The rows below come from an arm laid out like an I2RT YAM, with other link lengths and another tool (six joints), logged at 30 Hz.
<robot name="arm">
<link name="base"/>
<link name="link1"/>
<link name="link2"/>
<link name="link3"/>
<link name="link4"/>
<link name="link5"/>
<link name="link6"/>
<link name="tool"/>
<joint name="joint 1" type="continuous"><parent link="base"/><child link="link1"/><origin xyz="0 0 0.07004"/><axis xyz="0 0 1"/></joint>
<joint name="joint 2" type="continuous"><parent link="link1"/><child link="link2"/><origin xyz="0.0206 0.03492 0.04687" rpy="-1.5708 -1.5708 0"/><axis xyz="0 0 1"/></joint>
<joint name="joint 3" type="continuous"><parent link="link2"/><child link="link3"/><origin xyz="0 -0.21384 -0.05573" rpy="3.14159 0 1.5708"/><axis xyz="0 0 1"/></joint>
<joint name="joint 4" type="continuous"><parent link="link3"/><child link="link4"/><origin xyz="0.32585 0.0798 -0.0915" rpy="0 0 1.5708"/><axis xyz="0 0 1"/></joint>
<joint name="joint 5" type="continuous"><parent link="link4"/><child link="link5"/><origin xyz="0.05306 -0.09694 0.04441" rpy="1.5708 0 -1.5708"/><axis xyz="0 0 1"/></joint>
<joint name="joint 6" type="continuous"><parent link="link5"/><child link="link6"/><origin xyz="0.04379 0 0.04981" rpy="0 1.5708 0"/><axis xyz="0 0 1"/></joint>
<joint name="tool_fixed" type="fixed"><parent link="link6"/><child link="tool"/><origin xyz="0.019 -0.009 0.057" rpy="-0.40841 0 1.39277"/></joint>
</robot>
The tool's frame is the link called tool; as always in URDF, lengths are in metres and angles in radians. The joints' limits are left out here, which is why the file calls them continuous.
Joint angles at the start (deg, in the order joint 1, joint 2, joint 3, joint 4, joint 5, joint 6): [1.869, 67.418, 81.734, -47.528, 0.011, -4.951]
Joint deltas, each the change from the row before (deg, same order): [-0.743, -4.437, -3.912, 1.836, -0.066, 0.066]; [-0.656, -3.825, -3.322, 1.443, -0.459, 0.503]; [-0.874, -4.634, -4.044, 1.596, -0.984, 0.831]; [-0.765, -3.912, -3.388, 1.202, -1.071, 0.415]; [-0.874, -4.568, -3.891, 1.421, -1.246, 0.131]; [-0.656, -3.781, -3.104, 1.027, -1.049, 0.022]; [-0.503, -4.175, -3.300, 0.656, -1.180, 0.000]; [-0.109, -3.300, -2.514, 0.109, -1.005, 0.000]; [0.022, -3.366, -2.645, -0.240, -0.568, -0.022]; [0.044, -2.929, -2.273, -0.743, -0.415, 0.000]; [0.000, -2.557, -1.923, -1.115, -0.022, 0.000]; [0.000, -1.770, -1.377, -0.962, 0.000, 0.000]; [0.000, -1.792, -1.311, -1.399, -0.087, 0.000]
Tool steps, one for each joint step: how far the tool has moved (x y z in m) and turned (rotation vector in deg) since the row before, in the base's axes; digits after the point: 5 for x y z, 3 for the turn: [-0.01230, -0.00548, 0.00315, 0.153, -2.358, -0.722]; [-0.01075, -0.00400, 0.00198, 0.692, -1.934, -0.509]; [-0.01290, -0.00435, 0.00083, 1.195, -2.171, -0.391]; [-0.01082, -0.00303, -0.00041, 0.817, -1.723, 0.018]; [-0.01229, -0.00296, -0.00085, 0.566, -2.107, 0.212]; [-0.01016, -0.00171, -0.00095, 0.343, -1.718, 0.308]; [-0.01148, -0.00029, -0.00230, 0.332, -1.550, 0.603]; [-0.00931, 0.00165, -0.00292, 0.279, -0.912, 0.840]; [-0.00900, 0.00163, -0.00532, 0.132, -0.492, 0.567]; [-0.00782, 0.00140, -0.00653, 0.135, 0.079, 0.438]; [-0.00683, 0.00043, -0.00705, 0.034, 0.480, 0.021]; [-0.00456, 0.00026, -0.00601, 0.032, 0.568, 0.000]; [-0.00505, 0.00044, -0.00691, 0.082, 0.915, 0.082]
